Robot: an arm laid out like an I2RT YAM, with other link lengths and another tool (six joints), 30 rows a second.
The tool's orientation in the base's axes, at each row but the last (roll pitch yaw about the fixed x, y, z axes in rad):
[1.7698, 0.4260, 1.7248]
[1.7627, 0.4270, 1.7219]
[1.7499, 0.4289, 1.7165]
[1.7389, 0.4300, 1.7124]
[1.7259, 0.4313, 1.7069]
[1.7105, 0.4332, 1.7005]
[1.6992, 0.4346, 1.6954]
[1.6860, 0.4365, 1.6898]
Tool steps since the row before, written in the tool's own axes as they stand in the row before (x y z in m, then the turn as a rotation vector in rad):
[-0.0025, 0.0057, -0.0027, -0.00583, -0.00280, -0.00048]
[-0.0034, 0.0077, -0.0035, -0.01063, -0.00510, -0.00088]
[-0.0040, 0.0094, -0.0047, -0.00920, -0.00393, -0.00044]
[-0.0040, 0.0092, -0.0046, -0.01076, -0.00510, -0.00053]
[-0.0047, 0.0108, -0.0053, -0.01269, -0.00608, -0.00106]
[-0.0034, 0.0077, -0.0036, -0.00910, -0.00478, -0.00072]
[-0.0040, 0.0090, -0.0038, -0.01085, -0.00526, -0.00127]
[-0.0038, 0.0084, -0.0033, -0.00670, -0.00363, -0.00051]
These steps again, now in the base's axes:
[-0.0015, 0.0000, 0.0066, -0.00003, -0.00649, 0.00000]
[-0.0020, 0.0000, 0.0089, -0.00006, -0.01182, 0.00000]
[-0.0030, 0.0001, 0.0108, 0.00032, -0.01000, 0.00038]
[-0.0030, 0.0000, 0.0106, 0.00031, -0.01192, 0.00000]
[-0.0036, 0.0000, 0.0124, -0.00007, -0.01411, 0.00000]
[-0.0025, 0.0000, 0.0088, -0.00005, -0.01030, -0.00039]
[-0.0026, 0.0000, 0.0102, -0.00043, -0.01212, -0.00002]
[-0.0023, 0.0000, 0.0095, -0.00002, -0.00763, -0.00038]

